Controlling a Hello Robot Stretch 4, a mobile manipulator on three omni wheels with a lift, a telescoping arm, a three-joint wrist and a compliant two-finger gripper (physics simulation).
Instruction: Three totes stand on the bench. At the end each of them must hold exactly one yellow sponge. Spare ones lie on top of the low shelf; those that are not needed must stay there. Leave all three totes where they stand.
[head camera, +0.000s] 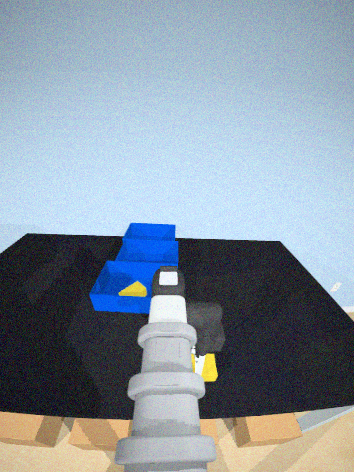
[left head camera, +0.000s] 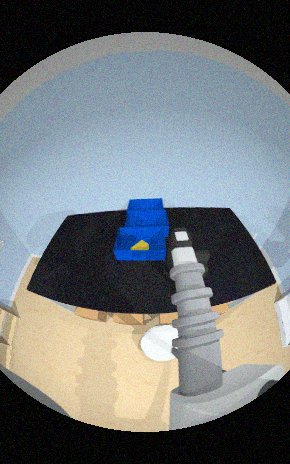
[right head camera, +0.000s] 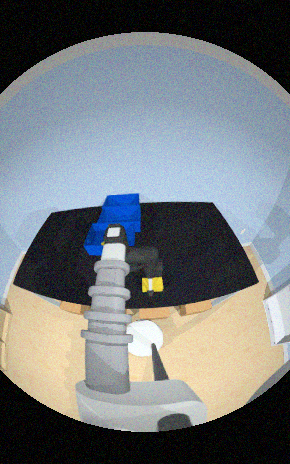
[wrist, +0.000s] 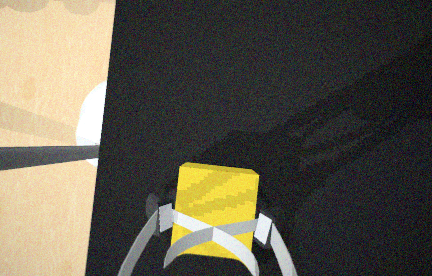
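Pixels of known places: gripper, fingertip midpoint: (head camera: 194, 369) (wrist: 216, 206); robot's base, link origin: (left head camera: 161, 341) (right head camera: 142, 336).
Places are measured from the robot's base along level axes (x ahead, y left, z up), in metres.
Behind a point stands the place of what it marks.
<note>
Three blue totes stand in a row on the black bench (head camera: 280, 310) {x 0.535, y -0.498, z 0.887 m} (left head camera: 55, 270) {x 0.425, y 0.755, z 0.887 m} (right head camera: 210, 250) {x 0.511, y -0.512, z 0.887 m} (wrist: 300, 60) {x 0.390, y 0.056, z 0.887 m}. The near tote (head camera: 120, 303) {x 0.533, y 0.182, z 0.943 m} (left head camera: 140, 254) {x 0.531, y 0.138, z 0.945 m} (right head camera: 91, 246) {x 0.536, y 0.241, z 0.974 m} holds a yellow sponge (head camera: 134, 289) {x 0.613, y 0.141, z 0.935 m} (left head camera: 140, 245) {x 0.609, y 0.140, z 0.935 m}. No sponge shows in the visible parts of the middle tote (head camera: 150, 251) {x 0.928, y 0.104, z 0.907 m} (left head camera: 147, 219) {x 0.924, y 0.092, z 0.896 m} (right head camera: 120, 215) {x 0.921, y 0.111, z 0.893 m} and far tote (head camera: 152, 232) {x 1.127, y 0.109, z 0.921 m} (left head camera: 145, 205) {x 1.127, y 0.106, z 0.911 m} (right head camera: 123, 200) {x 1.127, y 0.101, z 0.915 m}; their floors are partly hidden. My gripper (wrist: 216, 206) {x 0.323, y -0.090, z 0.887 m} is shut on another yellow sponge (head camera: 210, 369) {x 0.307, y -0.133, z 0.932 m} (right head camera: 158, 284) {x 0.309, y -0.132, z 0.932 m} (wrist: 215, 187) {x 0.320, y -0.064, z 0.932 m}, above the bench's front part, right of the near tote. The low shelf cannot be made out.
My arm (head camera: 167, 355) {x 0.192, y 0.001, z 1.302 m} (left head camera: 192, 300) {x 0.151, y 0.007, z 1.305 m} (right head camera: 110, 300) {x 0.145, y -0.010, z 1.305 m} reaches over the bench and hides part of the near tote's right side. Wooden blocks (head camera: 270, 429) {x 0.245, y -0.563, z 0.243 m} (right head camera: 196, 307) {x 0.247, y -0.561, z 0.243 m} show under the front edge. A white disc (left head camera: 159, 343) {x -0.007, y 0.024, z 0.187 m} (right head camera: 145, 337) {x 0.004, y -0.034, z 0.187 m} and a dark pole (right head camera: 159, 362) (wrist: 45, 156) are before the bench.
</note>
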